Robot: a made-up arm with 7 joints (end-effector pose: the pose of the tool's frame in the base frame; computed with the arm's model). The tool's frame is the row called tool. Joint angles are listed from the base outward.
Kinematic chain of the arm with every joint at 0, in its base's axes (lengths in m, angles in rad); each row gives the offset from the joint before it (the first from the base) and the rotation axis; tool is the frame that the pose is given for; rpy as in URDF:
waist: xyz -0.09 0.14 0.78 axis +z
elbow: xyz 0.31 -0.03 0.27 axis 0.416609 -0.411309 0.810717
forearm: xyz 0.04 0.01 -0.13 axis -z
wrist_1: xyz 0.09 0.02 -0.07 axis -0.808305 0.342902 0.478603
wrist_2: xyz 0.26 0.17 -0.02 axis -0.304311 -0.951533 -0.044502
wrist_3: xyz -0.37 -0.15 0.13 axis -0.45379 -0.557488 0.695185
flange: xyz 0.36 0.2 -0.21 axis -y
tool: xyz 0 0.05 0.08 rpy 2.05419 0.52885 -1.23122
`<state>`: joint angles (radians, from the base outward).
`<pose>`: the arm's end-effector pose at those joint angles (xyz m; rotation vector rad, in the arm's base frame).
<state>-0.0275 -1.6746 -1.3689 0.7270 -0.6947 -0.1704 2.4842</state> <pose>-0.0559 0.2523 0.6710 2.3773 -0.7606 -0.4385</pose>
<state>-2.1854 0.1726 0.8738 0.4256 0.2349 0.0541 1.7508</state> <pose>-0.4340 -0.4698 0.6336 -0.4508 -2.3334 0.1932</pose>
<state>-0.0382 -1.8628 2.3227 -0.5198 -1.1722 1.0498 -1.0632</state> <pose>0.1143 0.1494 1.5011 0.4129 2.2596 0.3913</pose>
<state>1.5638 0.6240 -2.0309 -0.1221 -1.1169 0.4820 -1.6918</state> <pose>-0.0509 0.0012 0.8012 -0.2153 -0.4817 2.1266</pose>
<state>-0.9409 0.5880 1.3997 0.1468 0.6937 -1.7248 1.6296</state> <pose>0.2790 -0.4830 0.5908 1.0026 2.2425 -0.1523</pose>
